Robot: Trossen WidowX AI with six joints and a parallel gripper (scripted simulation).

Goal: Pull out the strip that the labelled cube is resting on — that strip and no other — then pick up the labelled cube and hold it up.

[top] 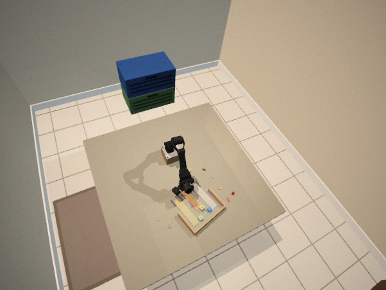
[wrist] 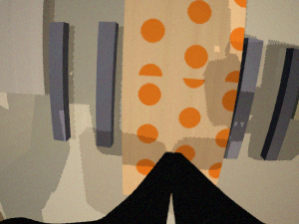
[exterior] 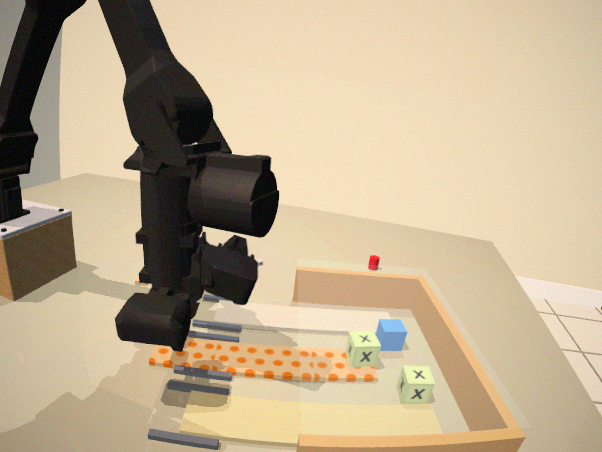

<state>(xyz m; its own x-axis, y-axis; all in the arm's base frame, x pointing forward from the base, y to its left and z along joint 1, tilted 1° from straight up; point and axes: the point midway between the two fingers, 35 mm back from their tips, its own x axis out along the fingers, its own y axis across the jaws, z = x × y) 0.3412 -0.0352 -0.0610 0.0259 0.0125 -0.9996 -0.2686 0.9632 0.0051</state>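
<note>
Right now my gripper tip is 90 mm short of the orange dotted strip and 30 mm to the right of it. The rest, counted from my gripper tip: small orange cube 100 mm behind, 250 mm to the left; then red peg 200 mm ahead, 360 mm to the left, 10 mm above.
</note>
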